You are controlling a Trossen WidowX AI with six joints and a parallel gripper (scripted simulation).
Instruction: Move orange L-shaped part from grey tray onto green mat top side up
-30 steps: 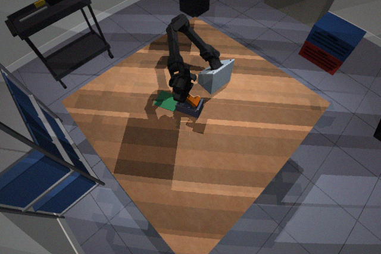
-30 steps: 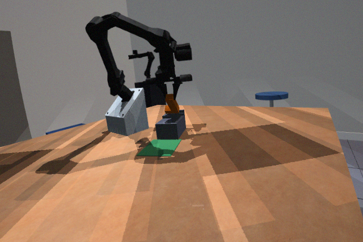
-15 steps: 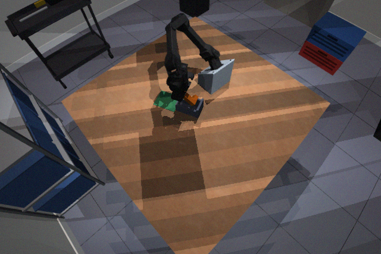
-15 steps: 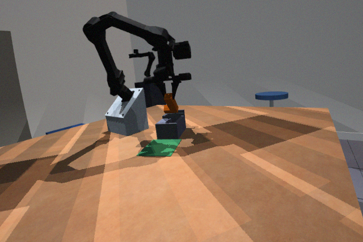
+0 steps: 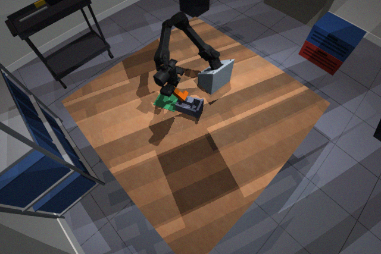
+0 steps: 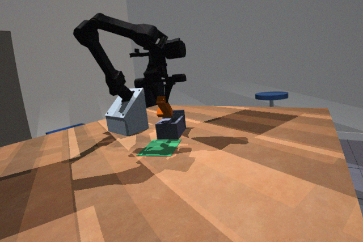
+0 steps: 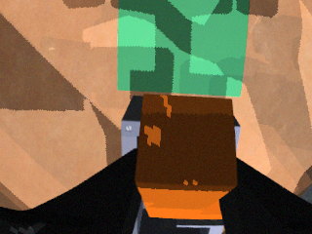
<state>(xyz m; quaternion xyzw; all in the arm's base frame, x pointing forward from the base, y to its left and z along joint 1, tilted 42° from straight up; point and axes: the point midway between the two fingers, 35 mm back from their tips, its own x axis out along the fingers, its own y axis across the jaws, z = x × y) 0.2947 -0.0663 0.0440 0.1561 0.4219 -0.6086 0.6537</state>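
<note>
The green mat lies 20 mm ahead of my gripper tip, 60 mm to the right of it and 160 mm below it. From my gripper tip the other things lie so: orange L-shaped part (30 mm behind, 30 mm to the left, 30 mm below).
</note>
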